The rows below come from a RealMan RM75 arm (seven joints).
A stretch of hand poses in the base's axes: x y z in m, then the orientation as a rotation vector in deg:
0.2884 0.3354 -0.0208 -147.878 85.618 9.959
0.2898 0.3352 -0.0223 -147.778 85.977 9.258
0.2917 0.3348 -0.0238 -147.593 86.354 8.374
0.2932 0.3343 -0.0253 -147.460 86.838 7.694
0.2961 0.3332 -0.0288 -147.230 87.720 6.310
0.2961 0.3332 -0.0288 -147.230 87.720 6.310
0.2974 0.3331 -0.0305 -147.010 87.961 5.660
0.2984 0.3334 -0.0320 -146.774 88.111 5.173
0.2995 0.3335 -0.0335 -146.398 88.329 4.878
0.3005 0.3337 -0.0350 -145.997 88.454 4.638
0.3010 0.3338 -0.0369 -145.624 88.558 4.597
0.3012 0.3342 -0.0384 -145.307 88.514 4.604
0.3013 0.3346 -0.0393 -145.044 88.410 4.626
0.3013 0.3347 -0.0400 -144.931 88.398 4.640
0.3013 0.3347 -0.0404 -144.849 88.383 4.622
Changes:
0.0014 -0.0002 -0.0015 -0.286 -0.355 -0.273
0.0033 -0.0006 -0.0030 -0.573 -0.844 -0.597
0.0048 -0.0011 -0.0045 -0.892 -1.157 -0.949
0.0077 -0.0022 -0.0080 -1.533 -1.804 -1.591
0.0077 -0.0022 -0.0080 -1.533 -1.804 -1.591
0.0090 -0.0023 -0.0097 -1.676 -2.199 -1.842
0.0100 -0.0020 -0.0112 -1.717 -2.531 -2.041
0.0111 -0.0019 -0.0127 -1.627 -2.781 -2.321
0.0121 -0.0017 -0.0142 -1.461 -3.037 -2.558
0.0126 -0.0016 -0.0161 -1.244 -3.171 -2.763
0.0128 -0.0012 -0.0176 -0.986 -3.300 -2.864
0.0129 -0.0008 -0.0185 -0.735 -3.419 -2.910
0.0129 -0.0007 -0.0192 -0.641 -3.457 -2.947
0.0129 -0.0007 -0.0196 -0.579 -3.503 -2.973

